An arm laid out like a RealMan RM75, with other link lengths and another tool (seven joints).
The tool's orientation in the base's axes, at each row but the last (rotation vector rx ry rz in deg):
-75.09, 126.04, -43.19
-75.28, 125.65, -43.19
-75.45, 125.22, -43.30
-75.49, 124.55, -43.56
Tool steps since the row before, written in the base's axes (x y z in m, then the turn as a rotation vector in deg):
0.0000, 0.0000, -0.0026, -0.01, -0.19, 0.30
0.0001, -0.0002, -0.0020, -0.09, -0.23, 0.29
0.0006, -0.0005, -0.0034, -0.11, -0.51, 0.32
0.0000, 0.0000, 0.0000, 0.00, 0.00, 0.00
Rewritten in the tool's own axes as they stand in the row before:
0.0003, 0.0017, 0.0019, 0.14, -0.27, -0.19
0.0004, 0.0012, 0.0016, 0.21, -0.23, -0.22
0.0006, 0.0017, 0.0030, 0.47, -0.34, -0.20
0.0000, 0.0000, 0.0000, 0.00, 0.00, 0.00

